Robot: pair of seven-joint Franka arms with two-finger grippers.
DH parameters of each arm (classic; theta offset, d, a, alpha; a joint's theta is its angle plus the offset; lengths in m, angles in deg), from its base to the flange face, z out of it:
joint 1: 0 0.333 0 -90
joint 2: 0 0 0 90
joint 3: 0 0.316 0.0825 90
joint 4: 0 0 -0.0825 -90
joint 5: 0 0.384 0 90
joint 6: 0 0 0.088 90
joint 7: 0 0.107 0 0
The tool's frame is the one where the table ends.
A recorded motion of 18 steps. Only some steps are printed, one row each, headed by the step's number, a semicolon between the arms.
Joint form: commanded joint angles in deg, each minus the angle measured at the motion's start. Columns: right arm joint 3, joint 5, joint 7, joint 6, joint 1, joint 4, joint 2; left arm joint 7, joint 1, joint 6, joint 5, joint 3, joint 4, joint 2.
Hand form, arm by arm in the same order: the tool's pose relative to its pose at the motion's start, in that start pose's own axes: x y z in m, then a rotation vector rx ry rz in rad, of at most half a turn. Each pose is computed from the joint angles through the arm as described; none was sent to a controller.
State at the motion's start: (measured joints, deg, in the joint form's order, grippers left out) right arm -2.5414 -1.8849 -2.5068 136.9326 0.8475 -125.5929 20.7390; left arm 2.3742 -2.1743 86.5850 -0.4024 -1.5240 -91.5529 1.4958
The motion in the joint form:
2: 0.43 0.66 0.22 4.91 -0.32 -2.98 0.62; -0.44 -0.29 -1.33 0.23 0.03 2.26 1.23
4: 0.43 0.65 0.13 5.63 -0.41 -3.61 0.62; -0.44 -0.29 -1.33 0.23 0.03 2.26 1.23
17: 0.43 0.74 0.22 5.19 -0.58 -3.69 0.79; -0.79 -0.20 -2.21 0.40 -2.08 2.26 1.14
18: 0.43 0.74 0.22 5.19 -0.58 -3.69 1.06; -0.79 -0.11 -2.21 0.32 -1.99 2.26 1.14
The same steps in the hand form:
2: -0.0090 -0.0026 0.0193 0.0098 0.0233 0.0096; 0.0045 0.0018 -0.0051 0.0038 -0.0054 -0.0033
4: -0.0116 -0.0020 0.0226 0.0101 0.0249 0.0093; 0.0045 0.0018 -0.0051 0.0038 -0.0054 -0.0033
17: -0.0132 -0.0006 0.0255 0.0120 0.0128 0.0149; 0.0027 0.0207 -0.0044 0.0090 -0.0195 0.0254
18: -0.0135 -0.0007 0.0280 0.0122 0.0081 0.0147; 0.0026 0.0191 -0.0044 0.0073 -0.0194 0.0224

